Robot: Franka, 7 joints.
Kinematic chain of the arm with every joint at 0, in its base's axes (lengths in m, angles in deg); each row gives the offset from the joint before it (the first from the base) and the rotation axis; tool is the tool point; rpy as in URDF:
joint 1: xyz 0 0 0.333 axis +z
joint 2: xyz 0 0 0 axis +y
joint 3: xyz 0 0 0.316 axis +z
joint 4: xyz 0.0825 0 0 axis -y
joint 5: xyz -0.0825 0 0.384 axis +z
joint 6: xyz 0 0 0 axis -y
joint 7: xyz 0.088 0 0 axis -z
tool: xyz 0 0 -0.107 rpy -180 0 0
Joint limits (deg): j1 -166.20..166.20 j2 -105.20..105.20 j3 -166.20..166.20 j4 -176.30..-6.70 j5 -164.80..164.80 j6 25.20..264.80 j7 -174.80..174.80
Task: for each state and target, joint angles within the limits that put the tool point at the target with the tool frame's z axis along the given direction. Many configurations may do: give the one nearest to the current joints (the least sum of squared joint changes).
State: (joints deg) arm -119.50 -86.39 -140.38 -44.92 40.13 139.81 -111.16
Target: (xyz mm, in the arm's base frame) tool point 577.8 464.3 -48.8 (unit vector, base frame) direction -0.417 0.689 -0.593
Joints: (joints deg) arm -154.28 -95.53 -156.14 -36.19 34.53 119.91 -111.16
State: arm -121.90 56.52 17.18 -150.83 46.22 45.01 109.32
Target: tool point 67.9 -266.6 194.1 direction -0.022 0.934 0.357
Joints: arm -114.49 30.28 30.55 -137.68 7.75 54.61 109.32
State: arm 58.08 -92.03 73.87 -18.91 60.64 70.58 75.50
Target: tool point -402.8 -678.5 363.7 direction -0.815 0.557 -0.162
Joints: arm 78.17 -94.11 54.66 -22.03 43.21 84.22 75.50
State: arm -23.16 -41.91 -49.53 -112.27 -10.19 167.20 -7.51
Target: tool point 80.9 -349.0 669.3 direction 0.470 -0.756 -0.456
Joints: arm -39.60 -52.70 -28.11 -142.21 -25.77 155.62 -7.51
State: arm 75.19 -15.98 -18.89 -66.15 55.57 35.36 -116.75
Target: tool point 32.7 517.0 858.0 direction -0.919 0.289 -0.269
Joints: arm 84.28 1.19 -10.27 -68.53 75.04 86.05 -116.75
